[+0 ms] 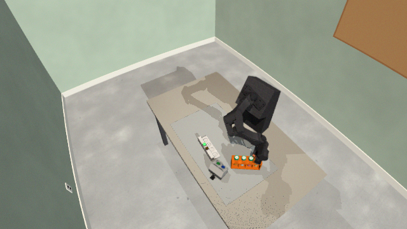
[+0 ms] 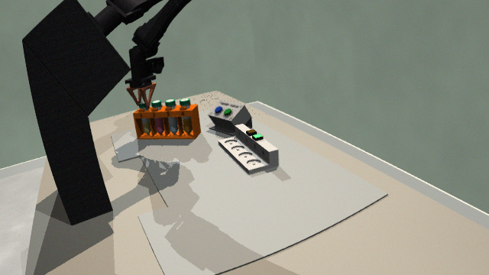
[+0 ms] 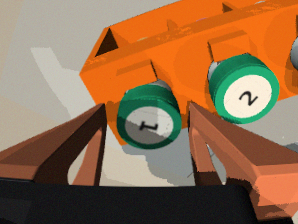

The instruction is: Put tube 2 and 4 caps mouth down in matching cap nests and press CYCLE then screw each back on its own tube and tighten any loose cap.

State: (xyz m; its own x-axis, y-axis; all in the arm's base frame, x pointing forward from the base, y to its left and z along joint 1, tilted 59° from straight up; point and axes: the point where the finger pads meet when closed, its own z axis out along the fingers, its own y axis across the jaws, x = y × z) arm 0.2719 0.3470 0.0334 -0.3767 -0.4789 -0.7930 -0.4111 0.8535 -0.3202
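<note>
The cap 1 lies right at my hand. Round my hand: green ready key (28 cm ahead, 8 cm to the right, 5 cm below); then blue cycle key (25 cm ahead, 5 cm below, 4 cm to the right).
</note>
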